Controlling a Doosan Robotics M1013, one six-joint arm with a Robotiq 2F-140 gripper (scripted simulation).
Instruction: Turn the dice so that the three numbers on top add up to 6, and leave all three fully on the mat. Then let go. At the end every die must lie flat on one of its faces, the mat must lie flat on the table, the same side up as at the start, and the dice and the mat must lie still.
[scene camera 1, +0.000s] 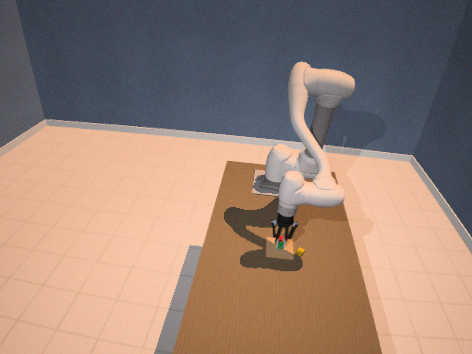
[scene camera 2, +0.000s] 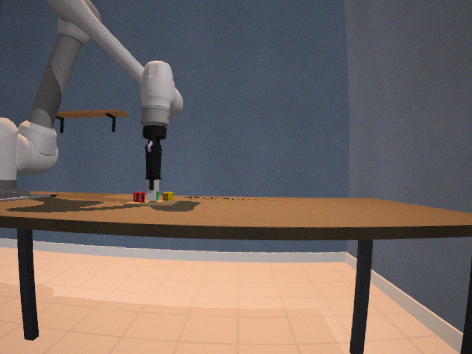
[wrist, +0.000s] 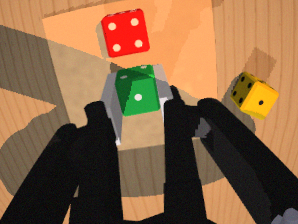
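Observation:
My gripper is visible, in the wrist view as well. A yellow die and a red die are also seen.

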